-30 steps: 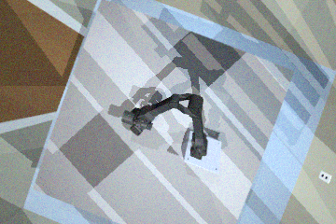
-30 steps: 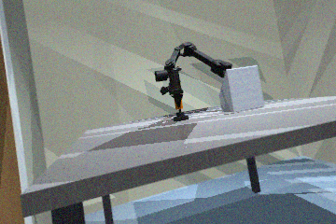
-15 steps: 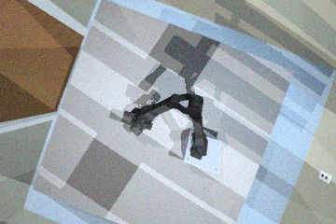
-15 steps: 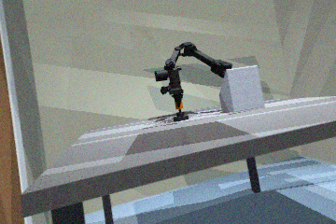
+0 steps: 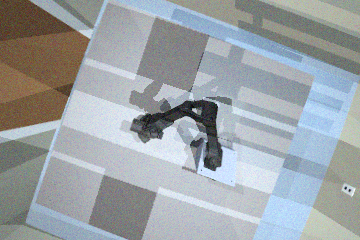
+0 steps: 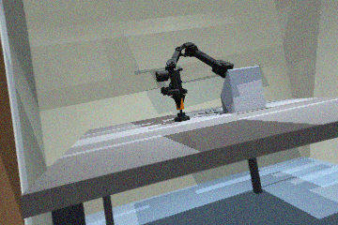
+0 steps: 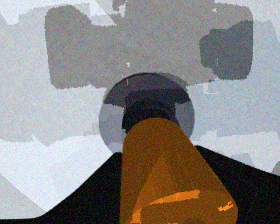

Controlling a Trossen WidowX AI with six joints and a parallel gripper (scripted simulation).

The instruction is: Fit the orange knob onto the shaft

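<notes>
Now: the orange knob 2 cm above my gripper tip. Also, from my gripper tip: dark round pedestal (4 cm below).
</notes>
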